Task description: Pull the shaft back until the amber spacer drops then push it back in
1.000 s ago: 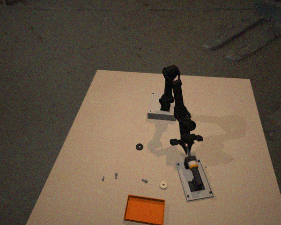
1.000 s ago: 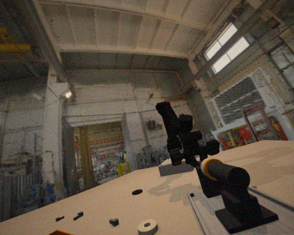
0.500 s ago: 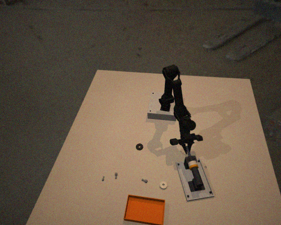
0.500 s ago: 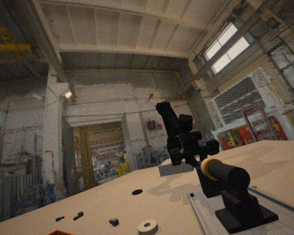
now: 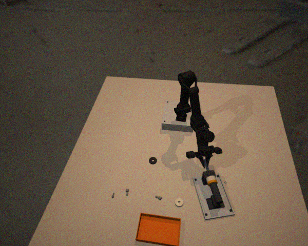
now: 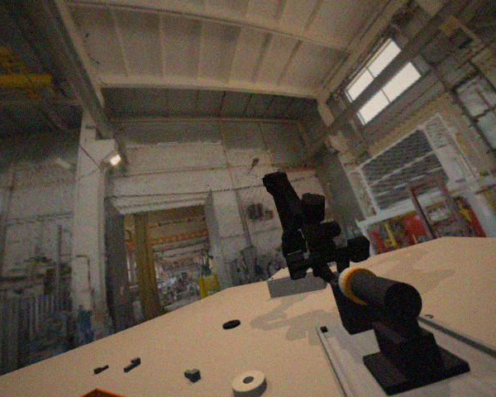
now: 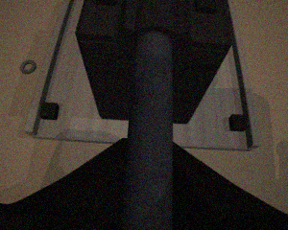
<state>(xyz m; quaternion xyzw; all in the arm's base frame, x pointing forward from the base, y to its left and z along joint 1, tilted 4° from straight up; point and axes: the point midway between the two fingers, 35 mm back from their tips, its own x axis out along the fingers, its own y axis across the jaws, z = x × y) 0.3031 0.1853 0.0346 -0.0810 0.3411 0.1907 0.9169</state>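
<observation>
Right now my gripper tip is 50 mm short of the dark shaft, 20 mm to the right of it and 20 mm below it. Round my gripper tip: orange tray 360 mm ahead, 180 mm to the right, 50 mm below; then white spacer 80 mm ahead, 30 mm to the left, 20 mm above; then amber spacer 90 mm ahead, 40 mm to the left, 20 mm above.
</observation>
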